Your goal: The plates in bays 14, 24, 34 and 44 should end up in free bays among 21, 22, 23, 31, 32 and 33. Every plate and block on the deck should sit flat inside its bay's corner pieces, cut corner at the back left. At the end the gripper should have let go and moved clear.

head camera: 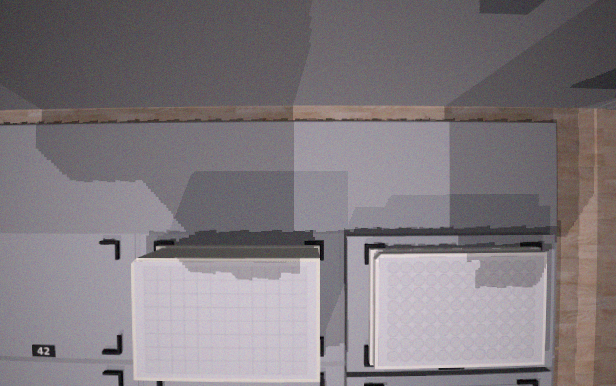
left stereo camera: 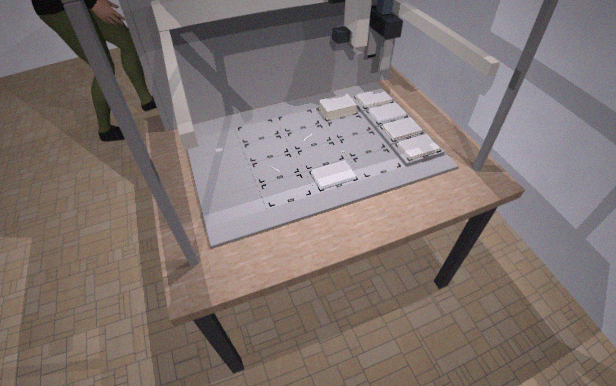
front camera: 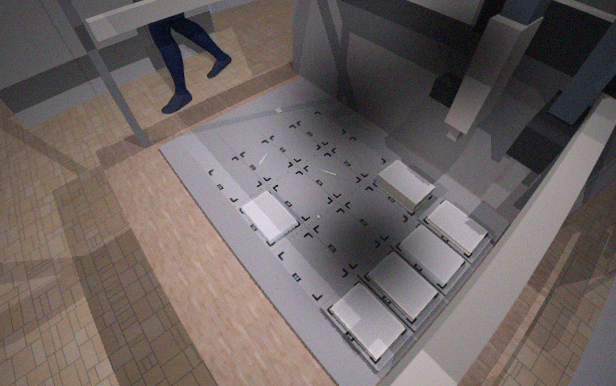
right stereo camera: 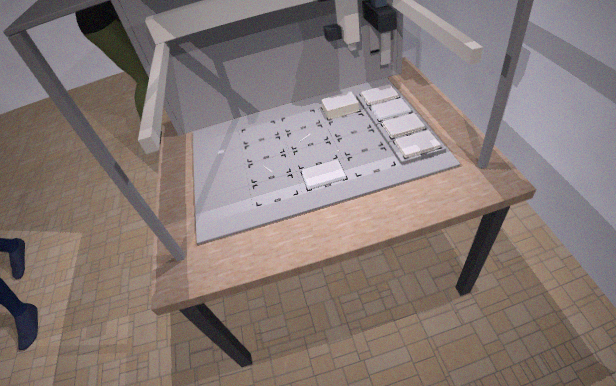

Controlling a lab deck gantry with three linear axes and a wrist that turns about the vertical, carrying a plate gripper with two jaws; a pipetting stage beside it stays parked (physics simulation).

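Places are measured from the robot's base along level axes (x ahead, y left, z up), in metres.
Where they show: gripper, fingertip midpoint: (left stereo camera: 377, 62) (front camera: 500, 189) (right stereo camera: 379, 57); robot's base, link origin: (left stereo camera: 270, 205) (front camera: 210, 172) (right stereo camera: 257, 205).
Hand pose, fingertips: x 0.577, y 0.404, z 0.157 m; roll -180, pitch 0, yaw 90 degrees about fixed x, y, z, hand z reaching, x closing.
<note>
Each offset is from my fingertips to the centre of the thing. "pt": to the spot under its first point.
Plates stand in the right column: bay 44 @(pt dz -0.128, dx -0.019, dy -0.050 m) (front camera: 456, 227) (head camera: 460, 310) (left stereo camera: 374, 98) (right stereo camera: 379, 95), bay 34 @(pt dz -0.129, dx -0.017, dy -0.152 m) (front camera: 432, 254) (left stereo camera: 387, 113) (right stereo camera: 391, 108), bay 24 @(pt dz -0.129, dx -0.019, dy -0.260 m) (front camera: 401, 285) (left stereo camera: 402, 128) (right stereo camera: 404, 125) and bay 14 @(pt dz -0.128, dx -0.018, dy -0.365 m) (front camera: 367, 320) (left stereo camera: 419, 148) (right stereo camera: 417, 143). In the head view, the bay 44 plate's cut corner is at the back left. No plate stands in bays 21, 22, 23, 31, 32 or 33. My gripper (left stereo camera: 378, 63) (right stereo camera: 380, 58) hangs high at the back right, above the deck, jaws apart with no plate between them. Its jaws do not show in the head view.
A tall block @(dz -0.136, dx -0.185, dy -0.040 m) (front camera: 406, 180) (head camera: 227, 320) (left stereo camera: 338, 105) (right stereo camera: 341, 105) stands in bay 43. Another low plate @(dz -0.150, dx -0.349, dy -0.361 m) (front camera: 270, 216) (left stereo camera: 333, 175) (right stereo camera: 324, 173) stands in bay 12. The parked pipetting stage (front camera: 470, 90) (left stereo camera: 356, 25) (right stereo camera: 347, 22) hangs left of the gripper.
</note>
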